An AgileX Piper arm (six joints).
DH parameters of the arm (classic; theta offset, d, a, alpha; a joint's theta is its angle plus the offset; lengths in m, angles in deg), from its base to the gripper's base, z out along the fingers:
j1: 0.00 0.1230 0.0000 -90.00
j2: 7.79 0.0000 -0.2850 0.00
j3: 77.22 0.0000 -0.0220 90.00
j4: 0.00 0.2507 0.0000 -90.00
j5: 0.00 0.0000 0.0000 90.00
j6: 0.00 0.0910 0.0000 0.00
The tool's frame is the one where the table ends.
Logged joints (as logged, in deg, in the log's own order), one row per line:
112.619 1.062 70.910 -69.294 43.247 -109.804
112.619 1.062 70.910 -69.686 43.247 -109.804
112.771 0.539 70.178 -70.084 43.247 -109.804
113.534 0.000 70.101 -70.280 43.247 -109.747
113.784 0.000 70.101 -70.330 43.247 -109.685
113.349 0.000 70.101 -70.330 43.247 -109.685
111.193 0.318 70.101 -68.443 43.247 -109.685
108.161 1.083 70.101 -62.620 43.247 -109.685
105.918 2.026 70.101 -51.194 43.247 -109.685
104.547 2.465 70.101 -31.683 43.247 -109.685
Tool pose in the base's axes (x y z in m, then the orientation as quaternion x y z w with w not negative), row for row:
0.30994 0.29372 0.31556 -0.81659 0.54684 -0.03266 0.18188
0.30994 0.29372 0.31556 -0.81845 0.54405 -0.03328 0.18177
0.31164 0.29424 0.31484 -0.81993 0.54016 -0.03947 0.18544
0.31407 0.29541 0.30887 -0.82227 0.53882 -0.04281 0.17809
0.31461 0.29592 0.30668 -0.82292 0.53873 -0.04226 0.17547
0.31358 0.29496 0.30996 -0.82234 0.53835 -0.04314 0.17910
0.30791 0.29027 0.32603 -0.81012 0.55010 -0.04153 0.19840
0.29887 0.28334 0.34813 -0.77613 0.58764 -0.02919 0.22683
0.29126 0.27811 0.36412 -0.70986 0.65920 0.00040 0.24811
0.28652 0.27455 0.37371 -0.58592 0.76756 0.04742 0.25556
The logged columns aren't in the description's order. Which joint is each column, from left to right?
Columns, left to right: j2, j4, j5, j6, j1, j3.
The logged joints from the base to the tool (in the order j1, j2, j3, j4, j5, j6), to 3 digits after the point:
43.247 112.619 -109.804 1.062 70.910 -69.294
43.247 112.619 -109.804 1.062 70.910 -69.686
43.247 112.771 -109.804 0.539 70.178 -70.084
43.247 113.534 -109.747 0.000 70.101 -70.280
43.247 113.784 -109.685 0.000 70.101 -70.330
43.247 113.349 -109.685 0.000 70.101 -70.330
43.247 111.193 -109.685 0.318 70.101 -68.443
43.247 108.161 -109.685 1.083 70.101 -62.620
43.247 105.918 -109.685 2.026 70.101 -51.194
43.247 104.547 -109.685 2.465 70.101 -31.683

